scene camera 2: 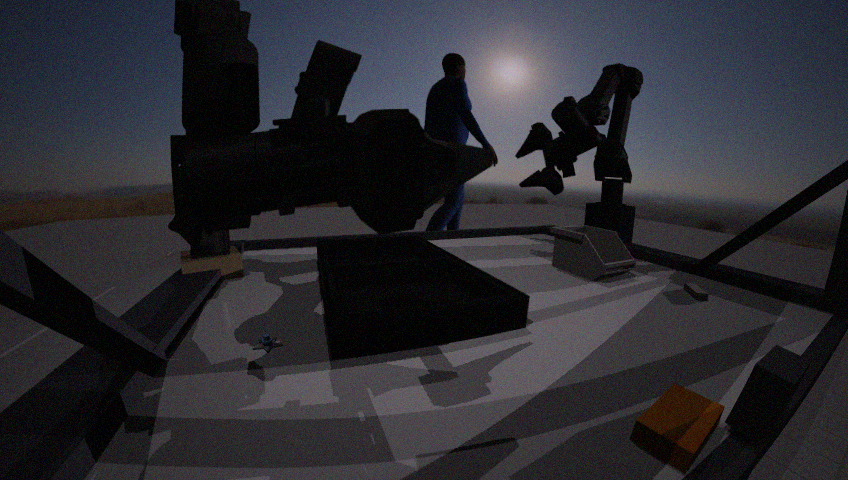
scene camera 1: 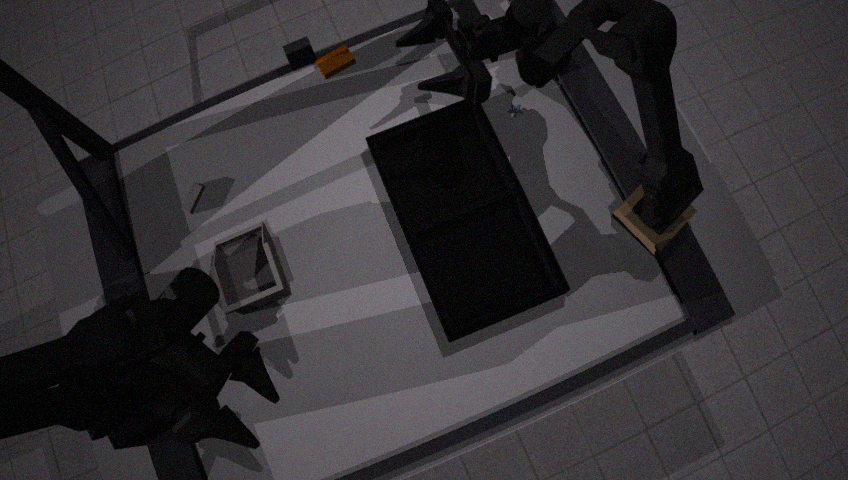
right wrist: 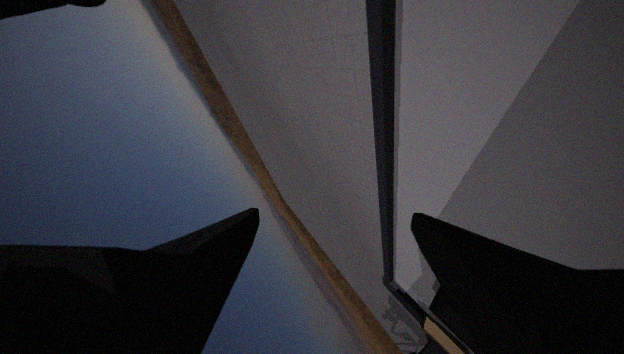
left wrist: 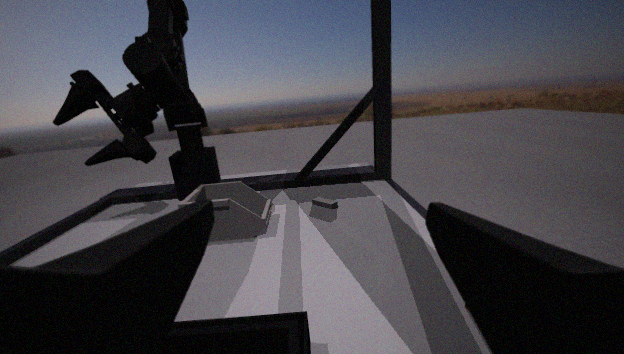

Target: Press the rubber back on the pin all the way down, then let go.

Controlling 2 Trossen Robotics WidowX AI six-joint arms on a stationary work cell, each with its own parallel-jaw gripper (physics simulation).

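Seen in the pictures: left gripper, fingertip midpoint: [scene camera 2: 462, 153] [scene camera 1: 406, 65] [left wrist: 322, 211]; right gripper, fingertip midpoint: [scene camera 2: 518, 171] [scene camera 1: 268, 422] [right wrist: 334, 217] [left wrist: 70, 144]; left arm's base, link origin: [scene camera 2: 209, 252] [scene camera 1: 657, 209] [right wrist: 441, 350]; right arm's base, link origin: [scene camera 2: 611, 204] [scene camera 1: 124, 404] [left wrist: 193, 151].
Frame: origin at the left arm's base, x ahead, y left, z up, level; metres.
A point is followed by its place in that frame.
A small star-shaped pin [scene camera 1: 515, 108] {x 0.028, y -0.304, z -0.027 m} [scene camera 2: 267, 343] {x 0.024, y -0.310, z -0.034 m} lies on the table beside the black case. A bluish bit, possibly the rubber back, shows at its middle in scene camera 2; it is too small and dark to tell how far down it sits. My left gripper [scene camera 1: 409, 64] {x 0.168, y -0.420, z 0.142 m} [left wrist: 322, 211] {x 0.168, y -0.420, z 0.142 m} is open and empty, above the table past the case's upper end in scene camera 1, to the left of the pin there. My right gripper [scene camera 1: 267, 422] {x 0.658, y -0.160, z 0.145 m} [scene camera 2: 519, 170] {x 0.658, y -0.160, z 0.145 m} [left wrist: 70, 144] {x 0.658, y -0.160, z 0.145 m} [right wrist: 334, 217] {x 0.658, y -0.160, z 0.145 m} is open and empty, raised far from the pin. The pin does not show in either wrist view.
A black two-part case [scene camera 1: 538, 284] {x 0.228, y -0.055, z -0.034 m} [scene camera 2: 428, 333] {x 0.156, y -0.396, z -0.024 m} stands mid-table. A grey open bin [scene camera 1: 270, 258] {x 0.519, y -0.373, z 0.037 m} [scene camera 2: 583, 252] {x 0.511, y -0.402, z 0.005 m} [left wrist: 232, 220] {x 0.512, y -0.399, z -0.002 m} stands near the right arm. An orange block [scene camera 1: 335, 61] {x 0.196, y -0.609, z -0.022 m} [scene camera 2: 678, 425] {x 0.178, y -0.613, z -0.022 m} and a dark block [scene camera 1: 299, 53] {x 0.239, y -0.654, z 0.008 m} [scene camera 2: 767, 386] {x 0.211, y -0.656, z 0.008 m} sit at the edge. A person [scene camera 2: 449, 113] stands beyond the table.
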